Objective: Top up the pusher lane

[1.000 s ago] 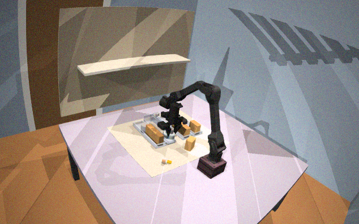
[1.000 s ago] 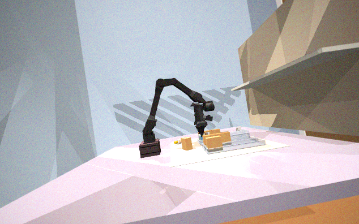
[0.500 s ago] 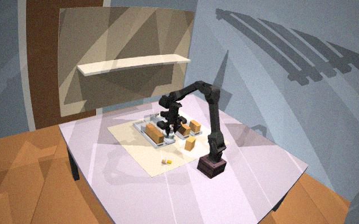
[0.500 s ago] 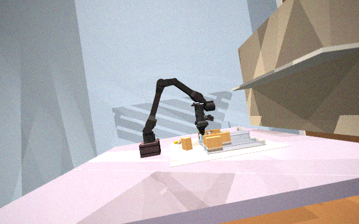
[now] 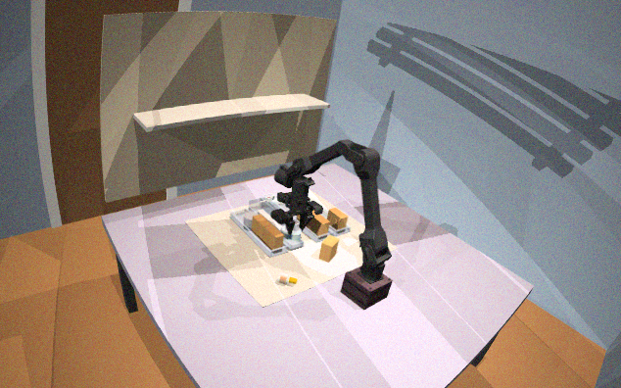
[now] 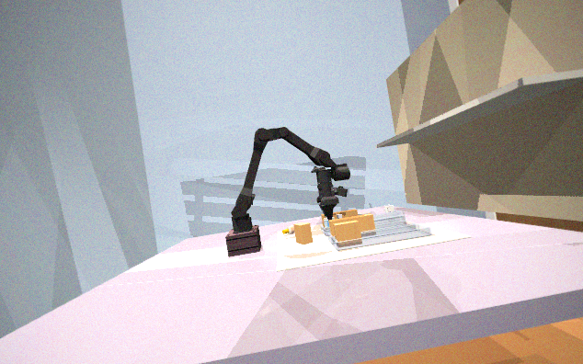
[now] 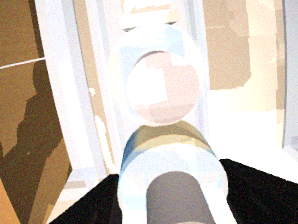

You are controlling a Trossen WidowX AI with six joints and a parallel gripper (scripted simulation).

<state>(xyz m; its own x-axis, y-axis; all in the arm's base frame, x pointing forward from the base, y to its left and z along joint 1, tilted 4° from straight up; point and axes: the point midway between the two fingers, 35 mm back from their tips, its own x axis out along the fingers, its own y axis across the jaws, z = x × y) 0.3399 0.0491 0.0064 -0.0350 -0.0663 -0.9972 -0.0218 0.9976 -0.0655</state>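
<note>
My gripper tip is now 110 mm past the box, 70 mm to the left of it and 20 mm above it.
</note>
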